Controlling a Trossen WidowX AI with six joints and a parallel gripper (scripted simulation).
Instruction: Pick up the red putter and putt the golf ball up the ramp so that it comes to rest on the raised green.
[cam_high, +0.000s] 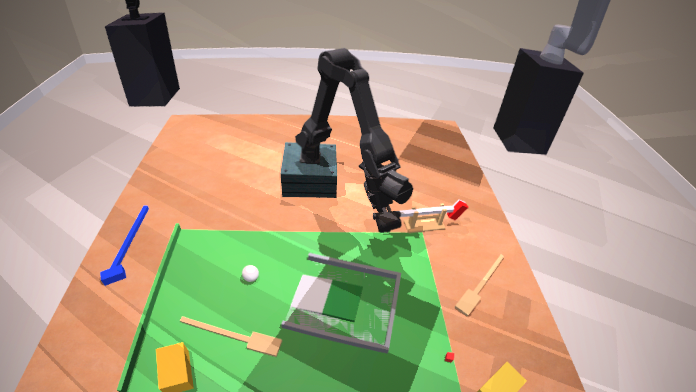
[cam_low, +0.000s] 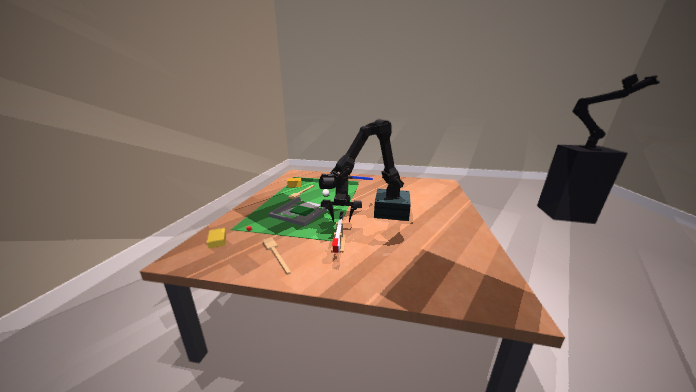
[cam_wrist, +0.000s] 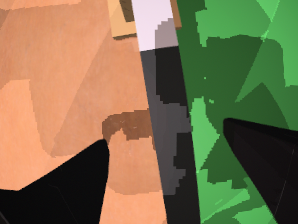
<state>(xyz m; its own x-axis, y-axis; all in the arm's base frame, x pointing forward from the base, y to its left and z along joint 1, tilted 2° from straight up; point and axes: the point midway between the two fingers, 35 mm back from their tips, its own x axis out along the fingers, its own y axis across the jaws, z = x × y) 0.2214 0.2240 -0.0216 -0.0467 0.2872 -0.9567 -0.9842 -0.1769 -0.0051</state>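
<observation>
My gripper tip is 11 cm to the right of the red putter, 3 cm below it and 2 cm past it. Round my gripper tip: white golf ball (36 cm to the right, 19 cm ahead, 1 cm below); green mat (26 cm ahead, 24 cm to the right, 3 cm below); wooden rack (13 cm to the left, 2 cm behind).
</observation>
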